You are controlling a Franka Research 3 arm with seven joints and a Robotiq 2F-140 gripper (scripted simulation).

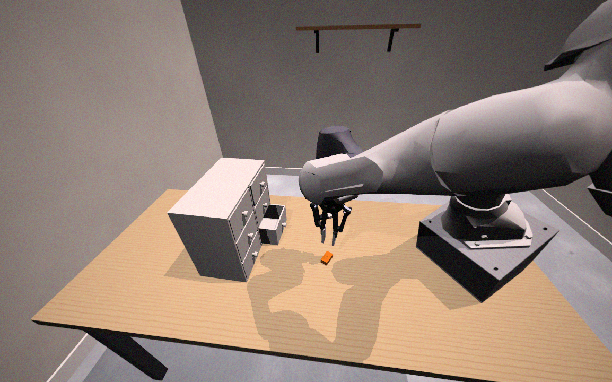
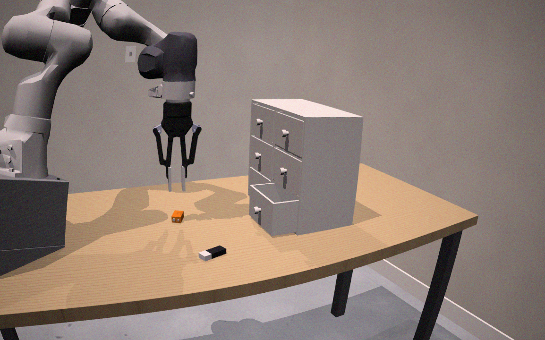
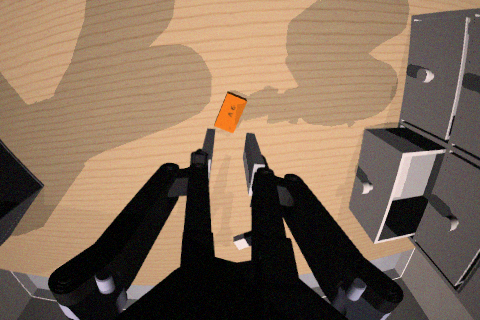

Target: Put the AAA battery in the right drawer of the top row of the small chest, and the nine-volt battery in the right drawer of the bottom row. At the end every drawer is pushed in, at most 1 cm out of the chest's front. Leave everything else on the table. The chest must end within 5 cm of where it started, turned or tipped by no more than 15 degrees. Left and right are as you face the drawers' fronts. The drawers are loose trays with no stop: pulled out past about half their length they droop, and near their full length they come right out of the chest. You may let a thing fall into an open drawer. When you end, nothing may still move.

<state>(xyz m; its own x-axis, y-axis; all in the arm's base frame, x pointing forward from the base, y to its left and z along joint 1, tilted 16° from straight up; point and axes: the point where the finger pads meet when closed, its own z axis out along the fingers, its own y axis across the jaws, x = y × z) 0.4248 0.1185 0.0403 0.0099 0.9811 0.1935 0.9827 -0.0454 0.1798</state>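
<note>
Now: the orange nine-volt battery 110 mm below my hand. Round my hand: AAA battery: 330 mm ahead, 20 mm to the right, 90 mm above.
</note>
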